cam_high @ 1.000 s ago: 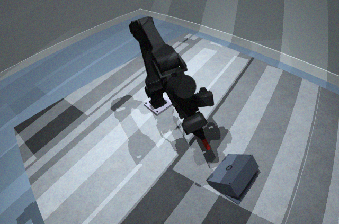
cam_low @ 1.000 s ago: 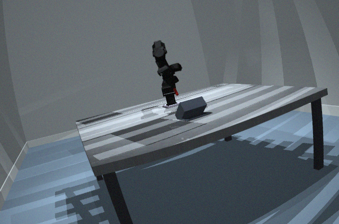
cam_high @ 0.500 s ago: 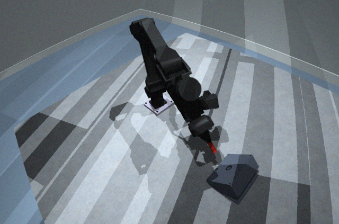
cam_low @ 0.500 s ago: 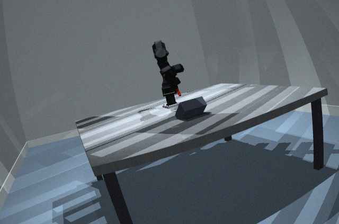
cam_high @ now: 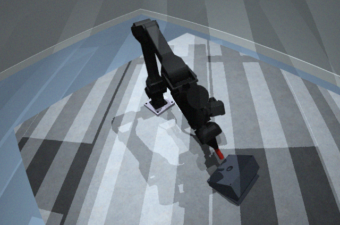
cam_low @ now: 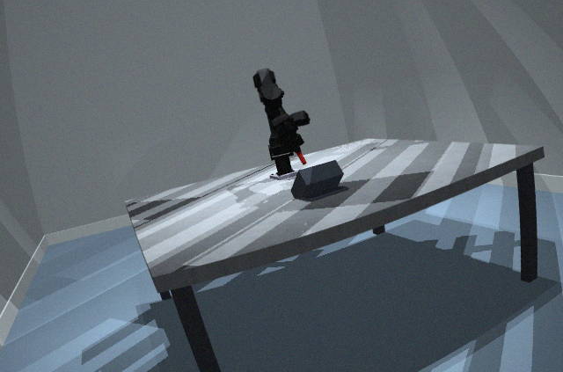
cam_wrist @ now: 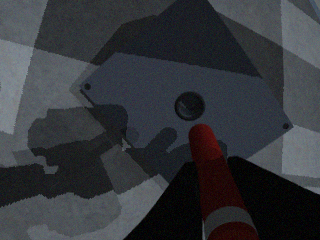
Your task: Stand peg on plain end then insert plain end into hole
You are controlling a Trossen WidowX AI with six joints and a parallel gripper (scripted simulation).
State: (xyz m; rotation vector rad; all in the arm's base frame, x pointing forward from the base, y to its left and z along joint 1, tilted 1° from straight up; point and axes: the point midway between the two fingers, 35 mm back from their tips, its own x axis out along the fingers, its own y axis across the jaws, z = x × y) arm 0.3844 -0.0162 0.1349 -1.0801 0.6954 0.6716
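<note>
Right now the sloped panel is 70 mm ahead of my gripper tip, 20 mm to the left of it and 90 mm below it. Round my gripper tip: red peg (10 mm behind, 10 mm above).
</note>
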